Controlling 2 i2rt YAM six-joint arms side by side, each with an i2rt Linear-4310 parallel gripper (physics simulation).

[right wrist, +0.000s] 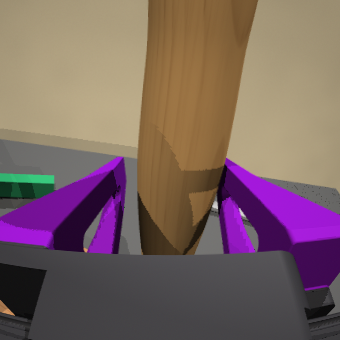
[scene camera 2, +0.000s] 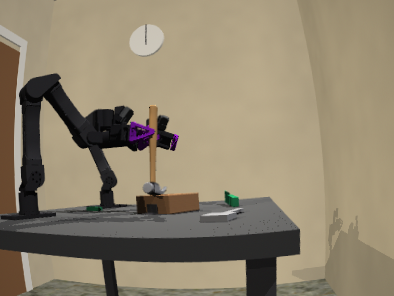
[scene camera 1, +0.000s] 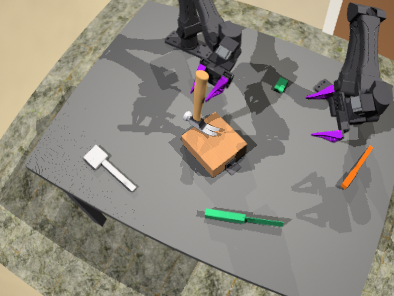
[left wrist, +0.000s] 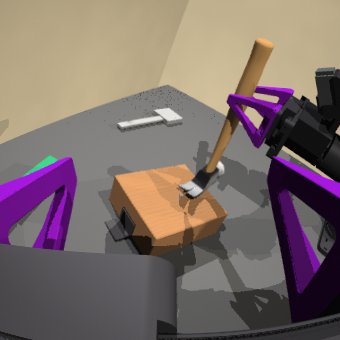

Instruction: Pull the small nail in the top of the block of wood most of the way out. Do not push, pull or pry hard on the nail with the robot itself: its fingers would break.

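Places are measured from the left arm's base along level axes (x left, y back, z up), in centimetres.
Pixels of known places: left gripper, fingertip midpoint: (scene camera 2: 165, 135) (scene camera 1: 308, 115) (left wrist: 171, 167); right gripper, fingertip midpoint: (right wrist: 170, 167) (scene camera 2: 157, 134) (scene camera 1: 198, 96) (left wrist: 234, 92); left arm's base, origin of the base link: (scene camera 2: 107, 207); right arm's base, origin of the base link: (scene camera 2: 29, 217) (scene camera 1: 189, 45) (left wrist: 332, 234).
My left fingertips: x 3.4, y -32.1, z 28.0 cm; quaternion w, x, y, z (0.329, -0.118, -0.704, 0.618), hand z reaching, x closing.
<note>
For each thing: its top centre in the pictures, then the offset to it from my left fingertips. "spot": a spot on its surface instead.
- wooden block, middle of its top: (left wrist: 174, 190) (scene camera 1: 214, 137) (scene camera 2: 167, 191) dx -20.6, dy -14.4, dz -21.3 cm
- claw hammer, middle of its top: (left wrist: 266, 39) (scene camera 1: 202, 73) (scene camera 2: 153, 106) dx -25.0, dy -14.0, dz +5.6 cm
- white mallet, middle of its top: (scene camera 2: 229, 210) (left wrist: 149, 116) (scene camera 1: 109, 169) dx -36.8, dy -44.1, dz -26.6 cm
- green-handled tool, middle of its top: (scene camera 1: 245, 216) (scene camera 2: 229, 190) dx +3.3, dy -24.3, dz -22.7 cm
- orange bar, middle of its top: (scene camera 1: 359, 163) dx +17.5, dy +16.1, dz -25.6 cm
- small green piece, middle of its top: (scene camera 1: 281, 84) dx -22.4, dy +19.9, dz -26.6 cm
- dark bracket, surface spot: (left wrist: 117, 230) spot: dx -11.2, dy -14.4, dz -27.6 cm
The wooden block (scene camera 1: 215, 150) (scene camera 2: 182, 203) (left wrist: 145, 195) lies flat on the table. A claw hammer (scene camera 1: 200, 87) (scene camera 2: 153, 165) (left wrist: 255, 62) (right wrist: 192, 90) stands with its handle up, its head at the block's edge and its claw over the block's top. The nail is hard to make out beneath the claw. My right gripper (left wrist: 234, 92) (right wrist: 170, 167) is partly open around the handle, with a gap beside at least the finger at the left of its wrist view. My left gripper (scene camera 1: 309, 115) (left wrist: 171, 167) is wide open and empty, apart from block and hammer.
A white mallet (scene camera 1: 96, 157) (left wrist: 169, 116) and a green-handled tool (scene camera 1: 225, 215) (right wrist: 27, 185) lie on the table. An orange bar (scene camera 1: 357, 167) and a small green piece (scene camera 1: 281, 84) lie nearer the left arm. A dark bracket (left wrist: 117, 230) sits at the block's side.
</note>
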